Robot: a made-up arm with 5 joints.
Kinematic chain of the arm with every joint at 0, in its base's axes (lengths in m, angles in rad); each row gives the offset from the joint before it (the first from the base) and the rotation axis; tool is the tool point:
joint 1: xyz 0 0 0.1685 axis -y
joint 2: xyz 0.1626 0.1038 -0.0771 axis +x
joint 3: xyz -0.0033 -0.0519 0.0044 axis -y
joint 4: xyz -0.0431 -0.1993 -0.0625 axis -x
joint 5: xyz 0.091 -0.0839 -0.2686 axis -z
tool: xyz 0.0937 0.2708 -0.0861
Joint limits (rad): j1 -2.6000..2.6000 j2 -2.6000..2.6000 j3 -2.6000..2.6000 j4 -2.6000..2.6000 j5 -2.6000..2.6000
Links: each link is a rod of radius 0.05 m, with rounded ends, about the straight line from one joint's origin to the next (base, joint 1, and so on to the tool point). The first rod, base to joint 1, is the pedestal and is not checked.
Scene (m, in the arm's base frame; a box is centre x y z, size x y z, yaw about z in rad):
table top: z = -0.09
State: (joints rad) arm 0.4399 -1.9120 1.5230 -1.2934 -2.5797
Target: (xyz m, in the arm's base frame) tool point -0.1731 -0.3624 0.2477
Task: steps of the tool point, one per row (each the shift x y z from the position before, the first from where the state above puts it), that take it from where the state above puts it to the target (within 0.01 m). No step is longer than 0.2 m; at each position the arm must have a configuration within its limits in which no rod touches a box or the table.
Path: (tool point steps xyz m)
1: -0.1151 -0.1025 0.1018
2: -0.1543 -0.0920 0.0381
3: -0.1659 -0.0674 -0.0333
4: -0.1493 -0.0310 -0.0979
5: -0.1109 0.0125 -0.1421

